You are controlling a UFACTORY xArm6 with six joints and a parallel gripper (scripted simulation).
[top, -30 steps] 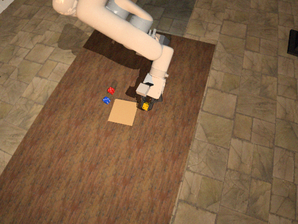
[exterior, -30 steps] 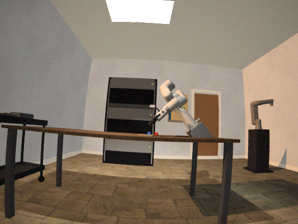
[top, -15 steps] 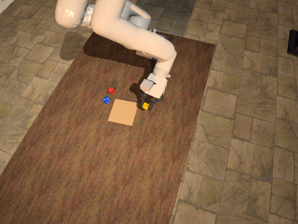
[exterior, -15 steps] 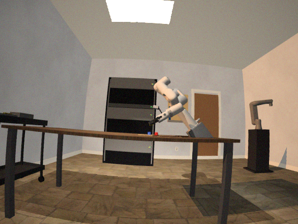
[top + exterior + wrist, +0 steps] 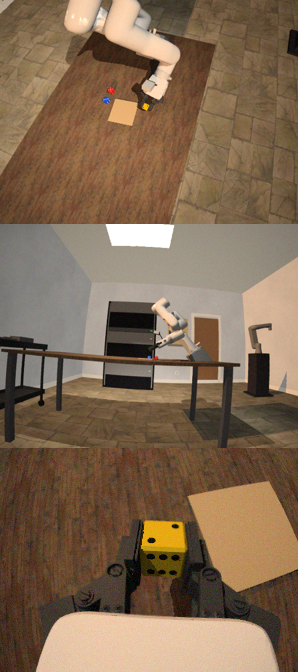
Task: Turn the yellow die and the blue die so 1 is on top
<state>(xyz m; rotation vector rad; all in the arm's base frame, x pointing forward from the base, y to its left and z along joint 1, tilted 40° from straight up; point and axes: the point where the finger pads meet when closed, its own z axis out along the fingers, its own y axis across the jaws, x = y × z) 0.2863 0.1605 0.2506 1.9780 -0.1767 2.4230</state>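
Now: the tan mat 13 cm to the right of my hand, 9 cm below it and 5 cm ahead of it. Round my hand: yellow die 1 cm ahead; red die 25 cm to the right, 8 cm below, 3 cm behind; blue die 25 cm to the right, 8 cm below, 3 cm ahead.
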